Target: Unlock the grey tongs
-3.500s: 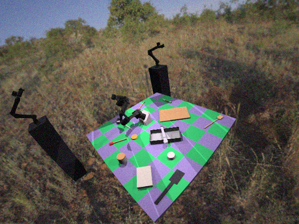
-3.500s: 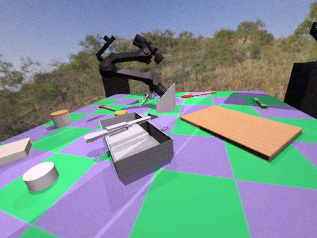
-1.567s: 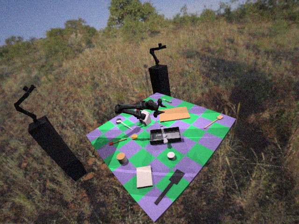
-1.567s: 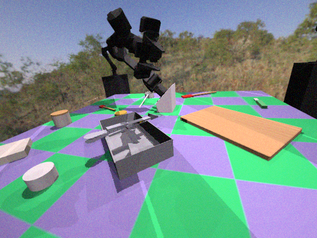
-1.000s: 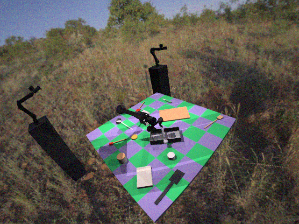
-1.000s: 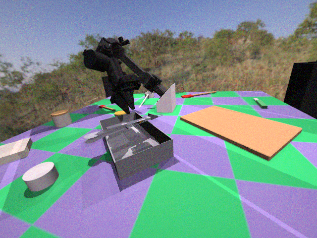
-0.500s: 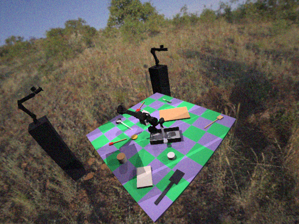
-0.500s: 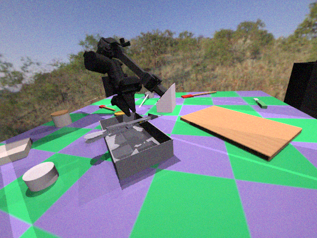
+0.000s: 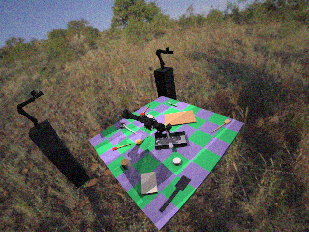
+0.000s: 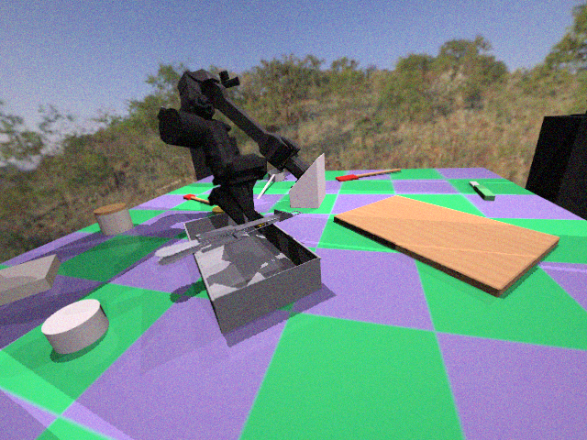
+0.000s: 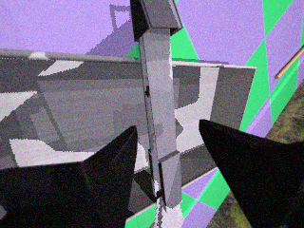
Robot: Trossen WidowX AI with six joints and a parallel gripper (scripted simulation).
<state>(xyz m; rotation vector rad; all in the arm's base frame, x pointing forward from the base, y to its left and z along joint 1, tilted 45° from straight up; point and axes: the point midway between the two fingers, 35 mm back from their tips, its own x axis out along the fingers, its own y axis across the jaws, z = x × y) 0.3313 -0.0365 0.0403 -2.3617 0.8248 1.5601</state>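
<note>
My gripper tip is 3 cm short of the roasting tin, 1 cm to the left of it and 4 cm above it. From my gripper tip the other things lie so: cork-lidded jar (9 cm behind, 47 cm to the right, 4 cm below); then wooden board (14 cm behind, 35 cm to the left, 6 cm below); then white cylinder (23 cm ahead, 16 cm to the right, 5 cm below).
</note>
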